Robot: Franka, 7 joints.
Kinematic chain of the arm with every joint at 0, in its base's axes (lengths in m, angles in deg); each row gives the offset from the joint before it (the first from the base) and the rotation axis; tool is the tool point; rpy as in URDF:
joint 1: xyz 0 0 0.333 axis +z
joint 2: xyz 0 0 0 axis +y
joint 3: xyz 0 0 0.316 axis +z
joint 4: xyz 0.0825 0 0 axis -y
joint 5: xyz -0.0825 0 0.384 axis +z
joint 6: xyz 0 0 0 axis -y
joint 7: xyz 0.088 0 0 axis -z
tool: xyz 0 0 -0.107 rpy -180 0 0
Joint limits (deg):
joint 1: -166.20..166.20
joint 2: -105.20..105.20
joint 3: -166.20..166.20
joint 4: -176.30..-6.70
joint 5: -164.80..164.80
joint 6: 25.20..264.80
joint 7: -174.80..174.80
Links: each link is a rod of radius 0.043 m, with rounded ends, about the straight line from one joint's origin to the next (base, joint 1, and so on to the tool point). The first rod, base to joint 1, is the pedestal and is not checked.
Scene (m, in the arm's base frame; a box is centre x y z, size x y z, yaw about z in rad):
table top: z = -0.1
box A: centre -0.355 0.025 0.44 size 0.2 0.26 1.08 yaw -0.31
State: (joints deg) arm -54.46 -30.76 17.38 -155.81 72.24 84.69 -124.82
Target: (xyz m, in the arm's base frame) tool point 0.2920 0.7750 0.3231
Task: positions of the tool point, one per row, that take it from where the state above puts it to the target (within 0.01 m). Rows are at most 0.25 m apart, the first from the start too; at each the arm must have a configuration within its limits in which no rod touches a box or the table.
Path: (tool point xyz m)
1: 0.3059 -0.1240 0.5246
2: 0.2654 -0.0936 0.6402
3: 0.2186 -0.0165 0.7244
4: 0.1841 0.0962 0.7629
5: 0.1744 0.2246 0.7480
6: 0.1126 0.3063 0.8055
7: 0.0584 0.4241 0.8109
8: 0.0387 0.5600 0.7553
9: 0.0718 0.6846 0.6429
10: 0.1609 0.7647 0.4904
11: 0.2920 0.7750 0.3231

